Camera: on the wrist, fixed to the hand. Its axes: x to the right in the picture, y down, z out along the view.
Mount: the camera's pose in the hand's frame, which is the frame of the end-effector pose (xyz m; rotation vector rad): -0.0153 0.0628 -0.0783 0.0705 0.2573 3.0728
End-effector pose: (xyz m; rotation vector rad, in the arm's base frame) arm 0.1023 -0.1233 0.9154 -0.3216 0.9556 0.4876
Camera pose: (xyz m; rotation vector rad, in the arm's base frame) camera 0.0070 -0.1107 0.8827 -1.2233 -0.6589 -2.2637
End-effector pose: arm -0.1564 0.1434 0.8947 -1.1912 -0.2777 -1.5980
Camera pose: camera -0.1479 0.0733 0.8217 -0.1384 1.1651 1.0554
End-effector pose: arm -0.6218 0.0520 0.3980 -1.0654 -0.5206 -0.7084
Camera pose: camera -0.5818 0.0036 0.3182 -0.5322 1.3779 1.8469
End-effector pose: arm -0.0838 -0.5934 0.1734 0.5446 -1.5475 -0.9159
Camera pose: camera 0.0047 -0.5644 0.2139 -1.5001 -0.5216 1.5053
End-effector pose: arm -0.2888 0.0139 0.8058 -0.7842 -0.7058 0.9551
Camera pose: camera -0.2590 0.0021 0.7095 0.8992 -1.0784 -1.9006
